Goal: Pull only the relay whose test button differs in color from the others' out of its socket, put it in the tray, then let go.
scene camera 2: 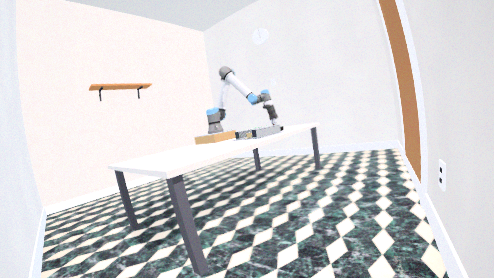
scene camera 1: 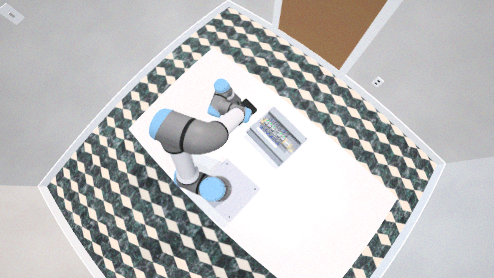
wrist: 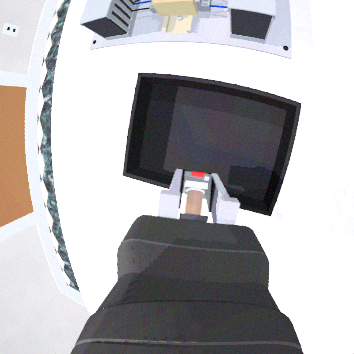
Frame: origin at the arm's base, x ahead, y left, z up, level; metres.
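Seen in the pictures: gripper, between the fingertips: [wrist: 194, 182]; arm's base, origin of its link: [scene camera 2: 215, 132].
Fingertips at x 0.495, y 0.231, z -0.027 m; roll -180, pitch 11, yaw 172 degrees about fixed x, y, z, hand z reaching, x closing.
Offsets run from my fingertips to a thing's top centre. "*": to the spot under its first point. Level surfaces: height alone.
My gripper [wrist: 194, 182] [scene camera 2: 274, 123] is shut on a relay @(0.042 m up, 0.003 m back, 0.011 m left) [wrist: 195, 199] with a red test button. The relay has a clear housing with a copper-coloured coil inside. In the wrist view the relay overlaps the near wall of the black tray @(0.012 m down, 0.008 m back, 0.038 m right) [wrist: 131, 127] [scene camera 1: 248, 105], low above or at the tray's near edge; the exact height cannot be told. A dark shadow lies on the tray floor at the right. The tray lies on the table beside the relay panel. In scene camera 1 the arm hides the gripper.
The panel @(* 0.044 m down, 0.143 m back, 0.408 m right) [scene camera 1: 276, 160] [wrist: 185, 46] with grey ducts, wires and a row of relays stands close beyond the tray. A tan block @(* 0.018 m down, 0.016 m ahead, 0.193 m right) [wrist: 175, 6] sits at its near end. The arm's base plate [scene camera 1: 240, 202] is on the table @(0.048 m down) [scene camera 1: 320, 220]. A wooden box-like base [scene camera 2: 215, 137] shows in scene camera 2.
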